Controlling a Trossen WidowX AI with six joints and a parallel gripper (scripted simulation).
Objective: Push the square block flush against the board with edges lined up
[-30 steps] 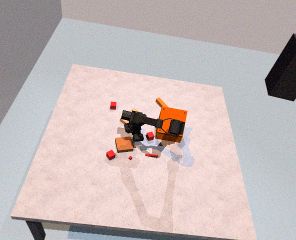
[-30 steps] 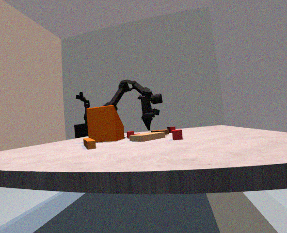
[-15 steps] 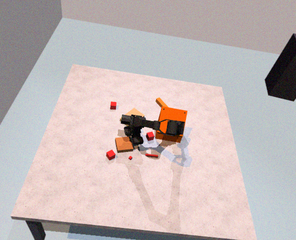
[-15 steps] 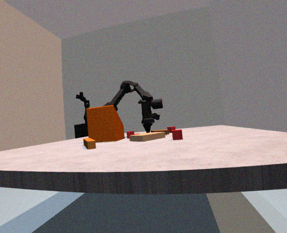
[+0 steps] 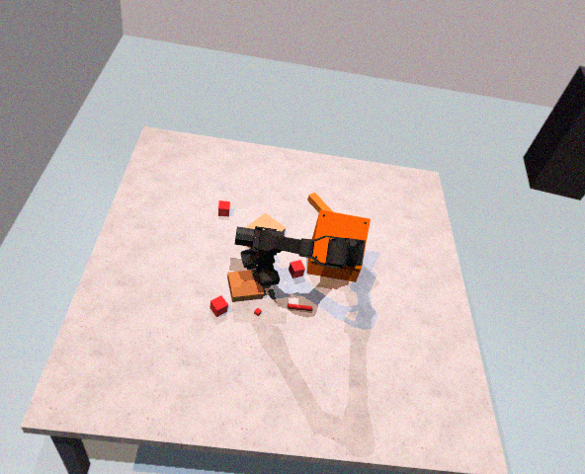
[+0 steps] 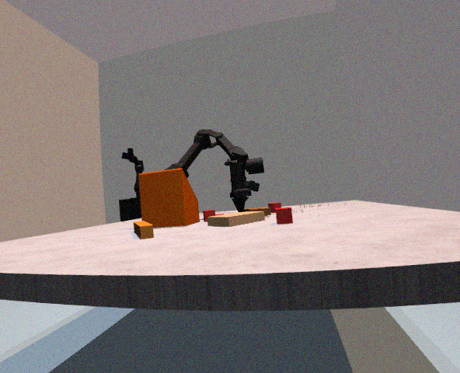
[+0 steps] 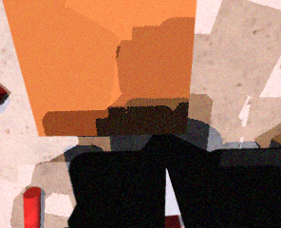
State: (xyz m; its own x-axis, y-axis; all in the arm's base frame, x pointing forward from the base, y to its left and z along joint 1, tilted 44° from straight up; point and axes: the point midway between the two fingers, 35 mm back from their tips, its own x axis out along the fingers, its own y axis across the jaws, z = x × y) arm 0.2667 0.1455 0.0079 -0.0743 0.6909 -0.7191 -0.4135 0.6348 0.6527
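My gripper tip is now 2 cm past the tiny red piece and 14 cm to the right of it. Round my gripper tip: thin red stick: 15 cm behind, 9 cm to the left; then tan board: 4 cm ahead, 19 cm to the right, 1 cm above; then orange square block: 4 cm ahead, 6 cm to the left, 1 cm above.
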